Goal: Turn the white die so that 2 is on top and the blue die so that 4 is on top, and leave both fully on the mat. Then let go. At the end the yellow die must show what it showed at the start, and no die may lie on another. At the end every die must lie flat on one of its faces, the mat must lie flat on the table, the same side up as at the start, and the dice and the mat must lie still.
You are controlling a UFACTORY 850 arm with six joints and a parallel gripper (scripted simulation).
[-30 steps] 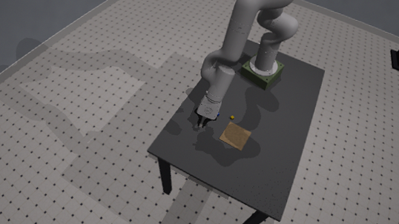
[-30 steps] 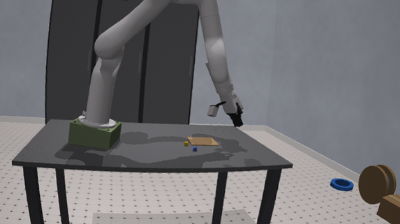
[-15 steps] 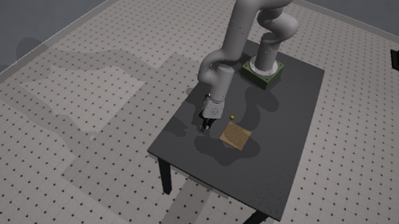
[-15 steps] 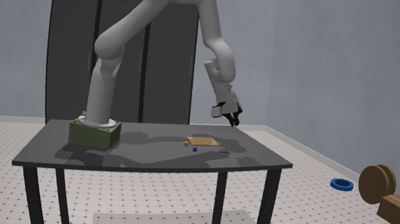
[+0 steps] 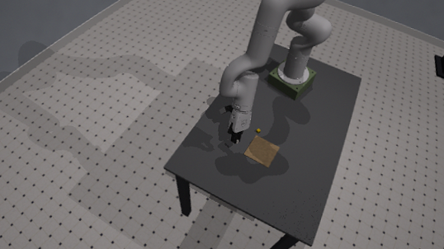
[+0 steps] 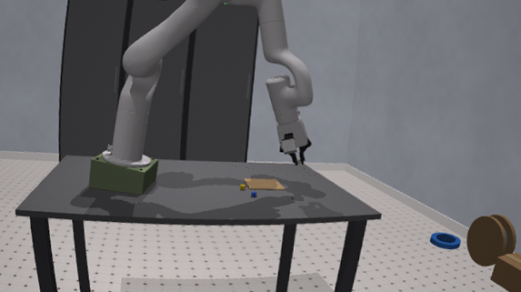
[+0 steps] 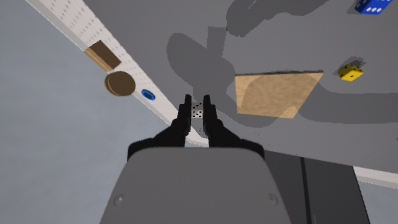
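My hand is 170 mm past the blue die, 130 mm above it and 20 mm to the left of it. The rest, counted from my hand: yellow die (190 mm behind, 130 mm below, 60 mm to the left); white die (10 mm to the left, 10 mm below, 10 mm ahead); tan mat (140 mm below, 130 mm to the left, 80 mm behind).
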